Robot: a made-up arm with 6 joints. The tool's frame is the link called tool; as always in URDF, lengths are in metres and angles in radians. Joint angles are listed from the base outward. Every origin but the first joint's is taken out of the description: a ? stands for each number. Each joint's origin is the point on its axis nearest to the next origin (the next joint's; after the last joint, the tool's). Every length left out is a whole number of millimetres.
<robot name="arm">
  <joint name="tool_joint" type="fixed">
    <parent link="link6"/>
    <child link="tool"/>
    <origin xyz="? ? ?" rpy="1.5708 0 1.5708"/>
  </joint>
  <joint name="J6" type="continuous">
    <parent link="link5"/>
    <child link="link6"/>
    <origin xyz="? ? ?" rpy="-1.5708 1.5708 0"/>
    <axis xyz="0 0 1"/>
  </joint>
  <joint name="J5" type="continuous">
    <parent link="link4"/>
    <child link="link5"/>
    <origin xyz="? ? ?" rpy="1.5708 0 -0.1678"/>
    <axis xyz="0 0 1"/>
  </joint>
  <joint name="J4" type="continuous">
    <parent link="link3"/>
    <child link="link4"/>
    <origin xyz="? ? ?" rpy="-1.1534 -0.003 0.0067"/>
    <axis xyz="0 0 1"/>
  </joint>
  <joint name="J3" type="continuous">
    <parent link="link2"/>
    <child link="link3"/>
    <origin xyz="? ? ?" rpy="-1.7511 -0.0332 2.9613"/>
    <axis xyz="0 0 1"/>
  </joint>
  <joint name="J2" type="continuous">
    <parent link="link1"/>
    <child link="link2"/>
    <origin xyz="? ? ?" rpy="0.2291 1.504 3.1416"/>
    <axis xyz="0 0 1"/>
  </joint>
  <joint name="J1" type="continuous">
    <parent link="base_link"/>
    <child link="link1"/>
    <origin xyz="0.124 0.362 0.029" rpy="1.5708 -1.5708 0"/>
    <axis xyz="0 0 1"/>
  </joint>
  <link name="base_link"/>
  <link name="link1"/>
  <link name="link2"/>
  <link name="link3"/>
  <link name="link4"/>
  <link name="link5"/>
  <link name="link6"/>
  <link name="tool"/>
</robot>
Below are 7 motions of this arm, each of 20 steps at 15 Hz.
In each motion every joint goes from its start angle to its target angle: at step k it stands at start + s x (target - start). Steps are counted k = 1, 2, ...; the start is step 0. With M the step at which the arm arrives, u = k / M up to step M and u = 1 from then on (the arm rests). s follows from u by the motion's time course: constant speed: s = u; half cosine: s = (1 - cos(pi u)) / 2; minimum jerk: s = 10 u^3 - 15 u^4 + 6 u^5.
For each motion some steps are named. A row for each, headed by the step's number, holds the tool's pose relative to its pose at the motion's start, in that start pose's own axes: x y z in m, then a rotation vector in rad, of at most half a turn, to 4 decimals.
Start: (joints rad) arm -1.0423 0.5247 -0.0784 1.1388 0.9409 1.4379
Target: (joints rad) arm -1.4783 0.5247 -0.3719 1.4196 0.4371 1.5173
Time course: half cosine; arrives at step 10
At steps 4, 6, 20:
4: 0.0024 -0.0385 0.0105 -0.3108 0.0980 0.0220
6: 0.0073 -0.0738 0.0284 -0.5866 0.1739 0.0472
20: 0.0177 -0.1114 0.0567 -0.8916 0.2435 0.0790

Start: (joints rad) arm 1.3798 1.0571 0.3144 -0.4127 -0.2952 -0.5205
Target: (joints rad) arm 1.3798 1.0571 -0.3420 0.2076 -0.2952 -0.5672
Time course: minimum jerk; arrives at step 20
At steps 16, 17, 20:
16: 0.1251 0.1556 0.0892 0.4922 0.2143 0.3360
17: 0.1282 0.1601 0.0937 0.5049 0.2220 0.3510
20: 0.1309 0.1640 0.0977 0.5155 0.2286 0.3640

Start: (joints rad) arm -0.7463 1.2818 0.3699 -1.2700 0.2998 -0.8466
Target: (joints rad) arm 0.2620 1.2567 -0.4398 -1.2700 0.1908 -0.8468
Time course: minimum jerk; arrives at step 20
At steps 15, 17, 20:
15: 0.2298 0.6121 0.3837 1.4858 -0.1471 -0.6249
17: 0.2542 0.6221 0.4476 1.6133 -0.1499 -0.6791
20: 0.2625 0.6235 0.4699 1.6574 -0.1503 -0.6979

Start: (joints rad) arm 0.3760 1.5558 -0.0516 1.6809 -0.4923 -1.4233
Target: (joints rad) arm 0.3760 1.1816 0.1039 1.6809 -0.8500 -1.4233
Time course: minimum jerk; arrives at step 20
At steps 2, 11, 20:
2: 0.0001 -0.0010 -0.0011 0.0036 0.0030 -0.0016
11: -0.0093 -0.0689 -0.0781 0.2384 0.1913 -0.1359
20: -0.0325 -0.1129 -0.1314 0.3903 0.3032 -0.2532

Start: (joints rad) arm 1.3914 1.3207 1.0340 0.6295 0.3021 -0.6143
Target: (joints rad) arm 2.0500 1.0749 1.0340 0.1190 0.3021 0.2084
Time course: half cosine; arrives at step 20
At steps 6, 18, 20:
6: -0.0349 0.0362 0.0238 -0.0250 -0.0228 0.0788
18: -0.1722 0.1320 0.0797 -0.1637 -0.1278 0.3552
20: -0.1765 0.1342 0.0808 -0.1694 -0.1316 0.3634

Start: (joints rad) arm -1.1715 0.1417 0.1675 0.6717 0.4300 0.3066
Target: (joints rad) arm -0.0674 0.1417 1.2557 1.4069 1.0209 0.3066
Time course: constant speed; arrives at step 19
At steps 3, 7, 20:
3: -0.0114 -0.0203 0.0206 0.0007 0.1030 -0.3507
7: -0.0401 -0.0503 0.0498 0.0649 0.2176 -0.8085
20: -0.2552 -0.1181 0.0932 0.7242 0.5059 -1.8805

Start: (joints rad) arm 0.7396 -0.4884 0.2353 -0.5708 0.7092 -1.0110
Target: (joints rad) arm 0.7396 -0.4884 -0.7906 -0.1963 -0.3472 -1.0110
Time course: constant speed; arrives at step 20
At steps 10, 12, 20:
10: 0.0336 0.0929 0.1088 0.9056 0.1028 0.2453
12: 0.0435 0.1066 0.1307 1.0917 0.1020 0.2943
20: 0.0906 0.1517 0.2223 1.8404 0.0229 0.4956

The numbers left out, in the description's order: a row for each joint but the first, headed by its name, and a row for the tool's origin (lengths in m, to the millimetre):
tool: -0.018 0.001 0
J6: 0.099 0.003 0
J5: 0.015 -0.041 0
J4: -0.402 -0.026 0
J3: -0.007 -0.089 0
J2: -0.163 -0.224 0

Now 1 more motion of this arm.
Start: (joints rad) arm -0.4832 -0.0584 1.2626 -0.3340 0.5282 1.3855
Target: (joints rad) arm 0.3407 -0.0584 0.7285 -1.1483 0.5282 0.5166
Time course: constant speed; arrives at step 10
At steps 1, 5, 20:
1: -0.0185 0.0058 0.0170 0.0046 -0.2397 0.0708
5: -0.1167 0.0358 0.0801 0.0355 -1.1934 0.3502
20: -0.2916 0.0875 0.1050 0.0786 -2.3209 0.7861

